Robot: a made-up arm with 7 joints.
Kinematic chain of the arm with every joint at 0, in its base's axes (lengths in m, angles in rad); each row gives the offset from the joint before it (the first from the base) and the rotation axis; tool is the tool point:
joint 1: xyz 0 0 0.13 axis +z
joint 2: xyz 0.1 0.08 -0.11 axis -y
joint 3: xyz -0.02 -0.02 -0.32 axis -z
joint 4: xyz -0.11 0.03 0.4 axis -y
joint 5: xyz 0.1 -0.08 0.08 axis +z
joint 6: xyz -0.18 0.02 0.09 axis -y
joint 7: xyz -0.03 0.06 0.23 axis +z
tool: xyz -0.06 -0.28 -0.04
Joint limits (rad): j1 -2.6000..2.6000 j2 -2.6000..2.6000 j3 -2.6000..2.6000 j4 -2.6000..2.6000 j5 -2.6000..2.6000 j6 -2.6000..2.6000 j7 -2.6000..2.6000
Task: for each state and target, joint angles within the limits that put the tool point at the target. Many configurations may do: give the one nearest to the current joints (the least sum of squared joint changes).
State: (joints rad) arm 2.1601 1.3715 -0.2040 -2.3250 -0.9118 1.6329 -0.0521
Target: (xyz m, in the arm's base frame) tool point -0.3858 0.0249 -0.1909
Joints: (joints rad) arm 1.7346 1.6849 -0.4329 -2.4502 -1.7183 1.3650 -0.1536
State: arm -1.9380 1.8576 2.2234 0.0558 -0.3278 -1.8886 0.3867
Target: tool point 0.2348 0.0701 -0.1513
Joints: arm -1.6565 1.4206 2.0933 -0.0260 -0.2405 -1.7541 0.5042
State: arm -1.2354 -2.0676 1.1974 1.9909 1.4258 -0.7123 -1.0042
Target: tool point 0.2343 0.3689 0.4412
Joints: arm -1.0676 -1.7019 1.2875 2.4342 1.1317 -0.8346 -1.2841
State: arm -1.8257 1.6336 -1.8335 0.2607 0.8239 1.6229 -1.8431
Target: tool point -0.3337 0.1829 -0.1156
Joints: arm -2.2280 1.4883 -1.4518 -0.0908 0.4212 1.6703 -2.1426
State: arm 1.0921 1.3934 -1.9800 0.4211 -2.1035 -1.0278 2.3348
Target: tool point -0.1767 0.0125 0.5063
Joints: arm 1.0471 0.8480 -2.0967 0.6779 -2.2731 -0.5169 2.6000
